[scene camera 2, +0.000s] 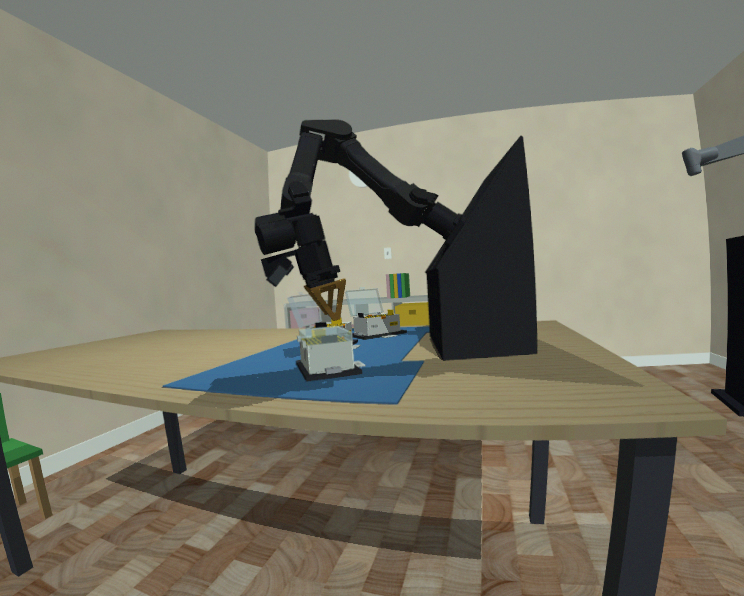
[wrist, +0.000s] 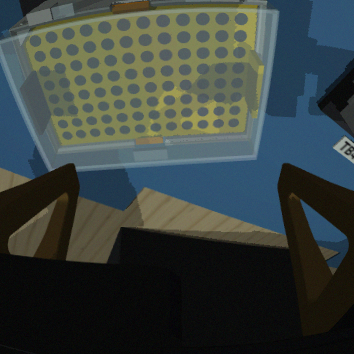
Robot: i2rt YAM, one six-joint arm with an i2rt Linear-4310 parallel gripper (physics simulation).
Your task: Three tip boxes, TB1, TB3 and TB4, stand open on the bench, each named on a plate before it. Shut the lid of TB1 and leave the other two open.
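Frame: origin at the arm's base, x ahead, y left, z up, level; millimetres.
Seen in the pictures: gripper, fingertip midpoint: (scene camera 2: 332,316) (wrist: 177,174); arm's base, link origin: (scene camera 2: 457,229).
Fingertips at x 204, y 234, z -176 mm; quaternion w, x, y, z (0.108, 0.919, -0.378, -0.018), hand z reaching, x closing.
Note:
Pixels of each thing's top centre, then the offset from my fingertips to it. "spot": a spot on its surface instead. Level surfaces: height alone.
- nearest tip box, top centre: (wrist: 141,122) (scene camera 2: 329,329) 24 mm down, 4 mm back, 19 mm left
- plate TB4, surface spot: (wrist: 346,148) spot: 99 mm down, 70 mm ahead, 181 mm right
- blue mat, surface height: 101 mm down
- wooden table, surface height: 104 mm down
The nearest tip box (scene camera 2: 326,355) (wrist: 145,80) is white with a yellow tip rack. Its clear lid (scene camera 2: 324,335) (wrist: 210,150) lies down over the rack; its name plate cannot be read. Farther back, a grey box (scene camera 2: 374,325) has its clear lid (scene camera 2: 363,301) standing up. Another clear lid (scene camera 2: 304,311) stands up behind the nearest box, its box mostly hidden. The plate TB4 (wrist: 346,148) lies before a dark and grey box (wrist: 344,102), partly in view. My gripper (scene camera 2: 335,316) (wrist: 177,174) is open and empty, its fingertips just above and beside the nearest box's lid.
The boxes stand on a blue mat (scene camera 2: 248,388) (wrist: 290,145) on the wooden table (scene camera 2: 509,403). The tall black robot base (scene camera 2: 487,291) stands right of the boxes. A shelf with books (scene camera 2: 397,285) and a yellow bin (scene camera 2: 412,313) is behind the table.

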